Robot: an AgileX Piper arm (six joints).
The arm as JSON. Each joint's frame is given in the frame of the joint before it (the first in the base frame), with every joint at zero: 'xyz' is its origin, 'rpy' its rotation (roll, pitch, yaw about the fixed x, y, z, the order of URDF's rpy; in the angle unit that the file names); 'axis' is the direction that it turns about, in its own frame. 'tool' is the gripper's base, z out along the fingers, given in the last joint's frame.
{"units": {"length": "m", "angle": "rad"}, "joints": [
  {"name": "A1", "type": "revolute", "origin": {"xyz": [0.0, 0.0, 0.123], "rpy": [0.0, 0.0, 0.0]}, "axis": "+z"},
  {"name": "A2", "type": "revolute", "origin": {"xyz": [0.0, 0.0, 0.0], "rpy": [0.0, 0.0, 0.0]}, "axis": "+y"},
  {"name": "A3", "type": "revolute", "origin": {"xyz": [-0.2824, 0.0, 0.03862], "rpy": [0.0, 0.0, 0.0]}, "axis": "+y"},
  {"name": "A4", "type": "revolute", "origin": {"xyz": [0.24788, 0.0, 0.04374], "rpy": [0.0, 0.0, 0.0]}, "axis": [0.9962, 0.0, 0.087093]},
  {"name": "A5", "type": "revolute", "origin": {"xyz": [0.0, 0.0, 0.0], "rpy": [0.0, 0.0, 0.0]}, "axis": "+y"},
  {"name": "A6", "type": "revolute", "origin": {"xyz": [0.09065, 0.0, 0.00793], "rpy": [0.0, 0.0, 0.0]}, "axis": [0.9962, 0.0, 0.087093]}
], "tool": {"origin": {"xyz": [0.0, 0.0, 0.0], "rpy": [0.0, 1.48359, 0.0]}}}
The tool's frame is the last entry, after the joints.
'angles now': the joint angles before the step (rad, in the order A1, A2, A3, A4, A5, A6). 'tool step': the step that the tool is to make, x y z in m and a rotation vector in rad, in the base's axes. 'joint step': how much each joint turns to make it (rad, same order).
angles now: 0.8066, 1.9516, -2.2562, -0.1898, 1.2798, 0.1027
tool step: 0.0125, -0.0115, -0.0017, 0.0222, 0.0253, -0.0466
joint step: -0.0456, 0.0061, -0.0052, 0.0267, 0.0037, 0.0138
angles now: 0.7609, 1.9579, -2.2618, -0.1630, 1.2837, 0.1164
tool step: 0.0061, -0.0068, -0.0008, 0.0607, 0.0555, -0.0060
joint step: -0.0398, 0.0000, -0.0002, 0.0889, 0.0002, 0.0001
